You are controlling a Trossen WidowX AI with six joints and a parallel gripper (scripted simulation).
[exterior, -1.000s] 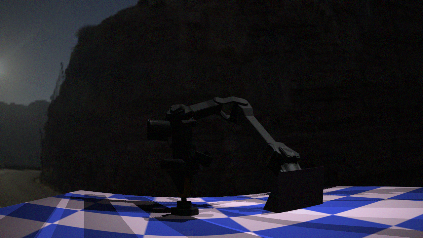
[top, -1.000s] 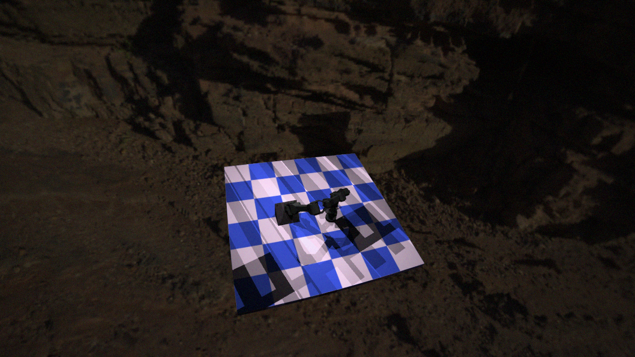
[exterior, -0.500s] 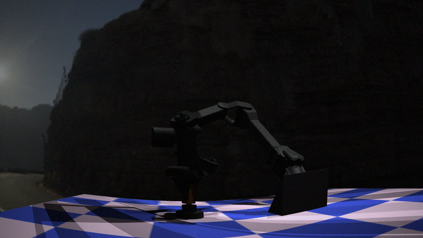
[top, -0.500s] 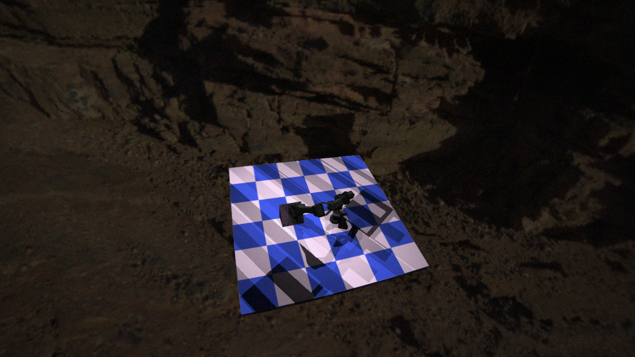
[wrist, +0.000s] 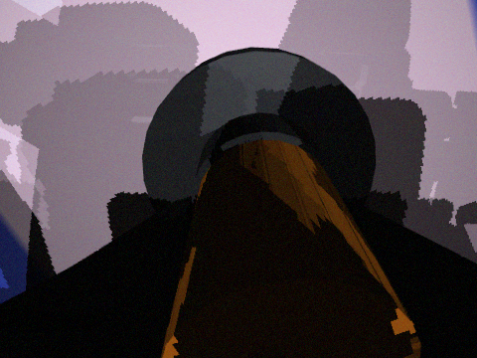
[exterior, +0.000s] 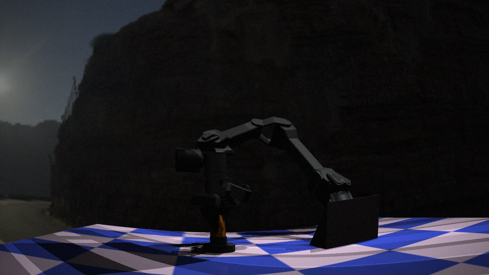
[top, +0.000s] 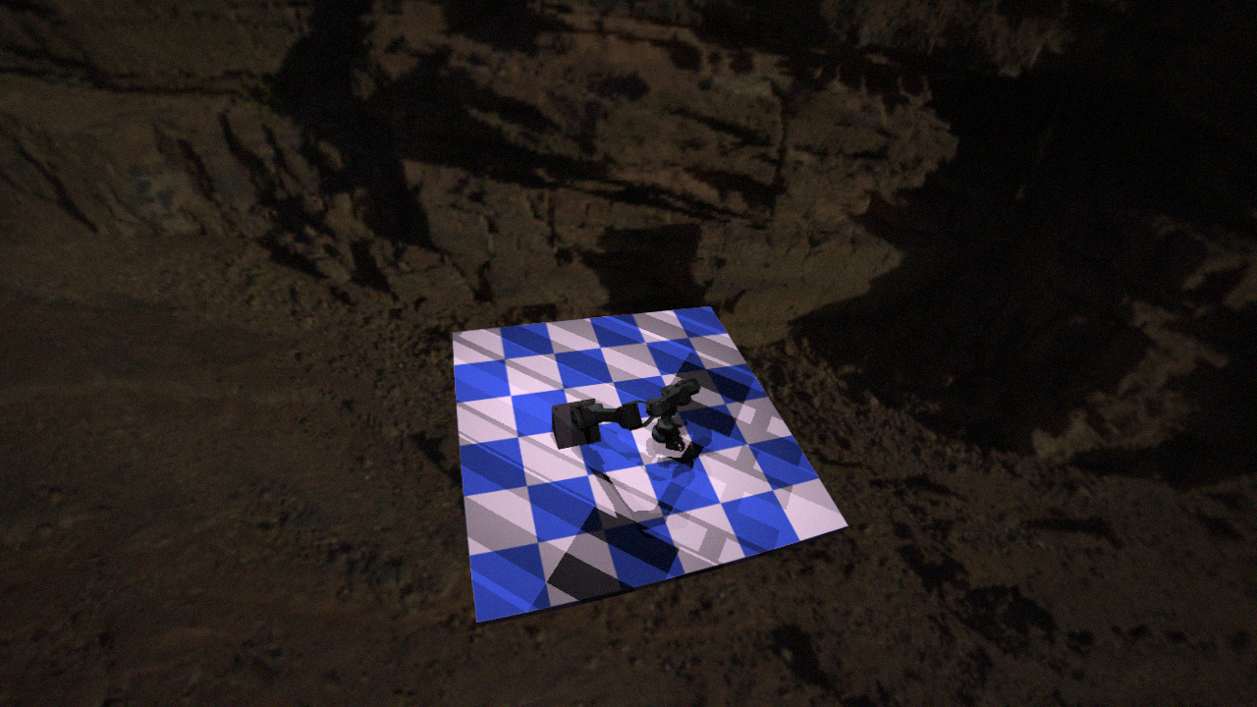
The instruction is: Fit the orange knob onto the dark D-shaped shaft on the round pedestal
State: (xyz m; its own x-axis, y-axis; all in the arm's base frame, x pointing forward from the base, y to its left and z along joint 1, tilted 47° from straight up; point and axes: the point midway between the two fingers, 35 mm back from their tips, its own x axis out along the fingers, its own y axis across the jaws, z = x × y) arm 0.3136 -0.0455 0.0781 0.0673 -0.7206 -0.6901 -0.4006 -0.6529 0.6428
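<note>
Right now the orange knob is 20 mm above my gripper tip. Also, from my gripper tip: pedestal: 20 mm below.
</note>
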